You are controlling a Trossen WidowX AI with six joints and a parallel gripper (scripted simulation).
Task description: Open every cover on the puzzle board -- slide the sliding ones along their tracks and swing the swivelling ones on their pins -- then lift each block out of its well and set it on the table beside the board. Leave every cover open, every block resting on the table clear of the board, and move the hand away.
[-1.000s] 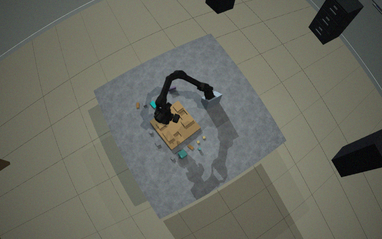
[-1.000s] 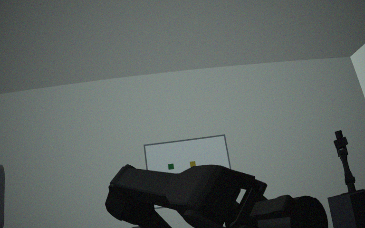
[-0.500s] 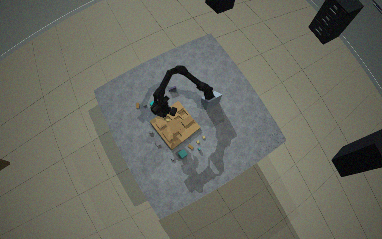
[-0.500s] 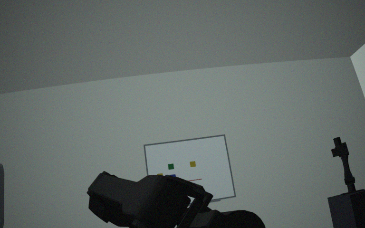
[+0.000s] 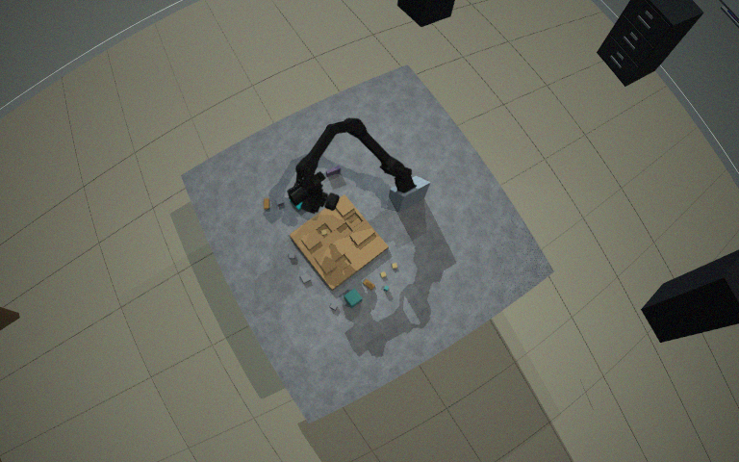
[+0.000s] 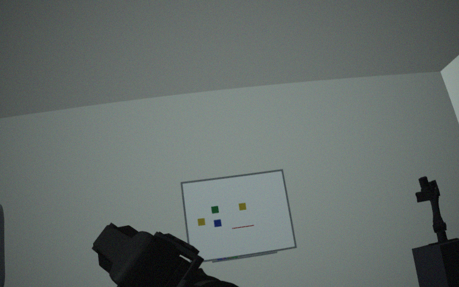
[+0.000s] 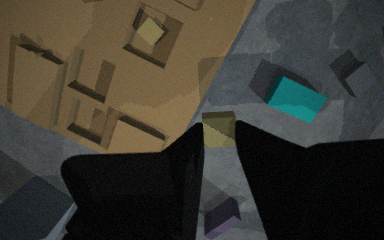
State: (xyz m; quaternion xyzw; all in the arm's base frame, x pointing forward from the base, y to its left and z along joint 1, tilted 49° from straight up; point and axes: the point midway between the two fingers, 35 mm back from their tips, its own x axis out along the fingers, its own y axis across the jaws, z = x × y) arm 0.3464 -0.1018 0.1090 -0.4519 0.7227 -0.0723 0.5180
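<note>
Right now the tan puzzle board is 130 mm to the left of my gripper tip, 100 mm below it and 10 mm behind it. Round my gripper tip: tiny teal cube (430 mm to the left, 100 mm below, 60 mm behind); purple block (160 mm behind, 130 mm to the right, 100 mm below); orange block (370 mm to the left, 110 mm below, 10 mm behind).
</note>
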